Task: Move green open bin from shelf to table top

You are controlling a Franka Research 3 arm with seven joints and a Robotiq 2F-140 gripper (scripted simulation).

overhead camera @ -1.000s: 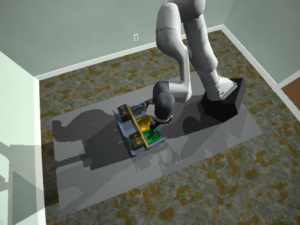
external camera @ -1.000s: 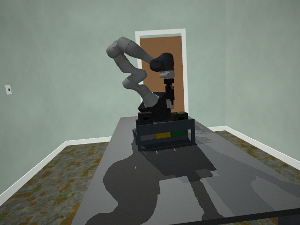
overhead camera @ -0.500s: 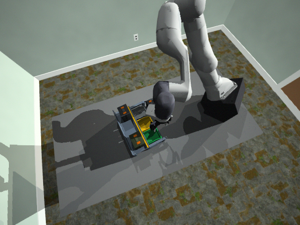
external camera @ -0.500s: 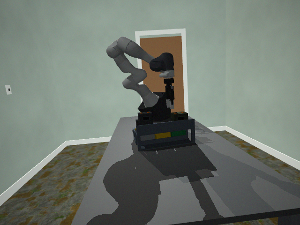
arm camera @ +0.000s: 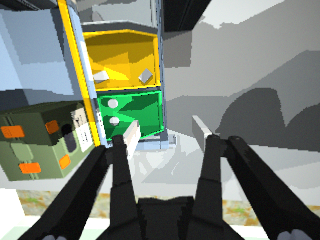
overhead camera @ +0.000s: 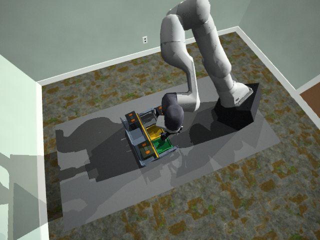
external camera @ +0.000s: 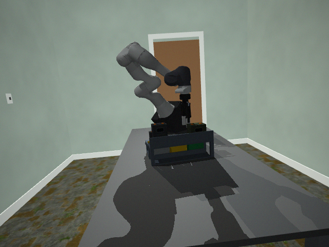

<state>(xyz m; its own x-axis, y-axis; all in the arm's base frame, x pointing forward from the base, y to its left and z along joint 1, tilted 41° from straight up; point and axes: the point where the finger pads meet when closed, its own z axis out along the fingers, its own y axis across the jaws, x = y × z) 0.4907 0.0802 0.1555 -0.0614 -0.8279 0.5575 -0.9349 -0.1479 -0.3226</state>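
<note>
Right now the green open bin is 9 cm ahead of my hand and 13 cm below it. Round my hand: yellow rail: 13 cm ahead, 12 cm to the right, 7 cm below; then yellow bin: 8 cm ahead, 12 cm to the right, 13 cm below.
</note>
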